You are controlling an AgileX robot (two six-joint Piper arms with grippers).
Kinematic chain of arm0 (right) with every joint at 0, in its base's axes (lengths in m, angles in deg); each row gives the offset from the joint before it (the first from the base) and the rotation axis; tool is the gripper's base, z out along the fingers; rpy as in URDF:
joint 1: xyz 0 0 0.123 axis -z
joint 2: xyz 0 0 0 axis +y
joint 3: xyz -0.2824 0 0.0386 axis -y
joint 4: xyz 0.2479 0 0.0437 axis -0.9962 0 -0.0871
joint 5: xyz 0 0 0 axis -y
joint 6: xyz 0.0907 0 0.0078 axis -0.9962 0 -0.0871
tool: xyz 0 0 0 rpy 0 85 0
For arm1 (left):
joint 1: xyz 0 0 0.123 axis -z
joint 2: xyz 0 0 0 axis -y
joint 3: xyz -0.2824 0 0.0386 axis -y
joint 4: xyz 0.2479 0 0.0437 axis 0.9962 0 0.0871
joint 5: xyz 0 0 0 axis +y
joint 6: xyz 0.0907 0 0.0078 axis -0.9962 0 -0.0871
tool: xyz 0 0 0 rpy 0 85 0
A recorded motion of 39 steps. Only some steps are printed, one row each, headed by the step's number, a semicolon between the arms.
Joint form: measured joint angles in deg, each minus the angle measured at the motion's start. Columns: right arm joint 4, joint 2, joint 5, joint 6, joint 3, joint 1; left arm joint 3, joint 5, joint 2, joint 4, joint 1, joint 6.
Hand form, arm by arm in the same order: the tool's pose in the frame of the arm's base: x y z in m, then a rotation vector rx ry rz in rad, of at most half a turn. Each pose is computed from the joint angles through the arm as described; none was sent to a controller.
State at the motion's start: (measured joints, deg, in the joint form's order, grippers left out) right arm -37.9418 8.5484 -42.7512 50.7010 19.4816 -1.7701; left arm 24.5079 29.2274 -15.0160 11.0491 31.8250 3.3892
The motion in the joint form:
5: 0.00 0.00 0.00 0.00 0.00 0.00; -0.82 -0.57 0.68 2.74 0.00 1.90
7: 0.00 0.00 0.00 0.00 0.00 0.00; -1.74 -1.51 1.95 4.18 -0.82 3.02
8: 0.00 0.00 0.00 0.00 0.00 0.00; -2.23 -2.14 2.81 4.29 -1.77 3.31
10: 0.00 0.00 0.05 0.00 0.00 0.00; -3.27 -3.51 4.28 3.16 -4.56 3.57
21: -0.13 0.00 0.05 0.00 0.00 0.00; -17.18 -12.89 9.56 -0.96 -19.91 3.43
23: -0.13 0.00 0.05 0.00 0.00 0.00; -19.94 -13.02 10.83 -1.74 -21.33 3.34
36: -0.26 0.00 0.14 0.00 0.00 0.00; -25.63 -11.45 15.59 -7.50 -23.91 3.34
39: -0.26 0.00 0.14 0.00 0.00 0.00; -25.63 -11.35 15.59 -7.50 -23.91 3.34
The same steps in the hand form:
5: 0.0380 0.0392 0.2645 -0.6483 1.7792 0.1864; 0.0576 -0.0235 0.2923 0.5224 1.7345 -0.2064
7: 0.0380 0.0392 0.2645 -0.6483 1.7792 0.1864; 0.0562 -0.0208 0.2901 0.4994 1.7145 -0.1907
8: 0.0380 0.0392 0.2645 -0.6483 1.7792 0.1864; 0.0550 -0.0191 0.2892 0.4784 1.7023 -0.1851
10: 0.0380 0.0392 0.2645 -0.6477 1.7787 0.1860; 0.0531 -0.0164 0.2866 0.4206 1.6879 -0.1815
21: 0.0380 0.0393 0.2646 -0.6467 1.7781 0.1883; 0.0583 -0.0077 0.2253 0.1868 1.7221 -0.0736
23: 0.0380 0.0393 0.2646 -0.6467 1.7781 0.1883; 0.0579 -0.0065 0.2106 0.1617 1.7490 -0.0656
36: 0.0380 0.0394 0.2648 -0.6446 1.7766 0.1899; 0.0538 -0.0057 0.1790 0.0584 1.8035 -0.1231
39: 0.0380 0.0394 0.2648 -0.6446 1.7766 0.1899; 0.0538 -0.0057 0.1789 0.0584 1.8053 -0.1229

